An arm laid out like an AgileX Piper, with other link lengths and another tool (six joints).
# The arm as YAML. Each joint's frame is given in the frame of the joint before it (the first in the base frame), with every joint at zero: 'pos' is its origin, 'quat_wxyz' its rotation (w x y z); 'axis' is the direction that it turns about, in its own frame. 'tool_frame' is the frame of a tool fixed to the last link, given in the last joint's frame.
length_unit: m
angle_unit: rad
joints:
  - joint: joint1
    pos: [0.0, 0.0, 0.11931]
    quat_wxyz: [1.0, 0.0, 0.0, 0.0]
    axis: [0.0, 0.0, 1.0]
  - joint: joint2
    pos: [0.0, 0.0, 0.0]
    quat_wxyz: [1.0, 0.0, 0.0, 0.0]
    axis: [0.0, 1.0, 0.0]
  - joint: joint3
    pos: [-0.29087, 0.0, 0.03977]
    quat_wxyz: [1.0, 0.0, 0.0, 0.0]
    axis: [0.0, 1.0, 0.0]
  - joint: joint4
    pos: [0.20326, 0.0, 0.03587]
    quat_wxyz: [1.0, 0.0, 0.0, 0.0]
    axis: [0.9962, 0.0, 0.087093]
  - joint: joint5
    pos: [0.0, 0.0, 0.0]
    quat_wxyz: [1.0, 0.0, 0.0, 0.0]
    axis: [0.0, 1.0, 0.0]
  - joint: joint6
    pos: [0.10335, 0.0, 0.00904]
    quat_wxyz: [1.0, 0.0, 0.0, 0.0]
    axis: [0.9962, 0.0, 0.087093]
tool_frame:
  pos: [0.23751, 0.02, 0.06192]
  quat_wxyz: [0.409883, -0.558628, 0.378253, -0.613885]
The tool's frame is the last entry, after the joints.
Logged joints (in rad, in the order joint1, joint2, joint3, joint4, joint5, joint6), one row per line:
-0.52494, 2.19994, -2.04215, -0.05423, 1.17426, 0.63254
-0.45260, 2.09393, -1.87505, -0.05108, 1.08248, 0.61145
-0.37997, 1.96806, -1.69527, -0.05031, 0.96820, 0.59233
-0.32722, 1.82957, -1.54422, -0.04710, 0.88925, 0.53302
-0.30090, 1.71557, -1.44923, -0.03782, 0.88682, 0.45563
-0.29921, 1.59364, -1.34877, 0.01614, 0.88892, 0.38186
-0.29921, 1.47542, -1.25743, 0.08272, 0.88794, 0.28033
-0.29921, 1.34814, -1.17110, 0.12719, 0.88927, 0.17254
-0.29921, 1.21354, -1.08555, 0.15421, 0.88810, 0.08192
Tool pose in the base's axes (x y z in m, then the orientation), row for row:
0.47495, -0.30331, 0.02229, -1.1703, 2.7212, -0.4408
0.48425, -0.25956, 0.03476, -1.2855, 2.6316, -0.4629
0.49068, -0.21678, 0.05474, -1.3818, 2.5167, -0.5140
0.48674, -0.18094, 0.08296, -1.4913, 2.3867, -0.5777
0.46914, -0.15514, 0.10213, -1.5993, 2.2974, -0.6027
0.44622, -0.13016, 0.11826, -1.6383, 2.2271, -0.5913
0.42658, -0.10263, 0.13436, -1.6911, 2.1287, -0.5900
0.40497, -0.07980, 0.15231, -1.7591, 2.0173, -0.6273
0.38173, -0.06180, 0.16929, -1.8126, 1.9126, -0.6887
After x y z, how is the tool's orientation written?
As a rotation vector, in radians.
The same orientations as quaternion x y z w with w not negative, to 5 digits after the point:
-0.38973, 0.90619, -0.14679, 0.07333
-0.43185, 0.88406, -0.15551, 0.08811
-0.47076, 0.85740, -0.17511, 0.11219
-0.51440, 0.82326, -0.19927, 0.13390
-0.55314, 0.79458, -0.20845, 0.13865
-0.57232, 0.77801, -0.20656, 0.15650
-0.59808, 0.75284, -0.20866, 0.17885
-0.62760, 0.71972, -0.22381, 0.19500
-0.65104, 0.68696, -0.24736, 0.20749

